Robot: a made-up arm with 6 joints.
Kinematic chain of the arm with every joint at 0, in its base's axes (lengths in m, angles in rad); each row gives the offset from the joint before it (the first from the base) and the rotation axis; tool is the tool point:
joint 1: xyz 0 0 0.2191 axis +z
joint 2: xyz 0 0.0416 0 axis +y
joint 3: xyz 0 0 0.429 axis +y
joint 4: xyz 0 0 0.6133 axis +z
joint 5: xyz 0 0 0 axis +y
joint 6: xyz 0 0 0.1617 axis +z
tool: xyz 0 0 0
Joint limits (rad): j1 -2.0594..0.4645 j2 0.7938..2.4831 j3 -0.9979..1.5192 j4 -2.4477..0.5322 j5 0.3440..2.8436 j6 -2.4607..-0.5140
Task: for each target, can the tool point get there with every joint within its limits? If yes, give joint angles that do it. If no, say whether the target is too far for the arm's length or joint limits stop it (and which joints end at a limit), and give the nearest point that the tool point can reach.
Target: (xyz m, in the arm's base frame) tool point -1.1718 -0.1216 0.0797
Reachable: no: joint limits stop it (at a limit: joint 1, joint 3) | nearest point -0.4505 -0.5930 0.0632 | short by 0.862 m
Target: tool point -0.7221 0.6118 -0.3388
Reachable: no: joint limits stop it (at a limit: joint 2, joint 3) | nearest point -0.2776 0.2352 -0.4815 | short by 0.600 m
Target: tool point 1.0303 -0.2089 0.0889
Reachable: yes | joints -0.2772 1.7120 -0.2821 0.2467 1.6071 -0.6741
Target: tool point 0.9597 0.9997 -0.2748
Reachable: no: too far | nearest point 0.9321 0.5761 -0.1937 | short by 0.432 m
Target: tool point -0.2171 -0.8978 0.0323
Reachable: yes | joints -1.7231 1.2063 0.7680 -0.8356 1.5836 -1.3711
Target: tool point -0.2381 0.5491 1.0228
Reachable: no: joint limits stop it (at a limit: joint 1, joint 2, joint 3, joint 4) | nearest point 0.2333 0.2465 1.0788 | short by 0.563 m
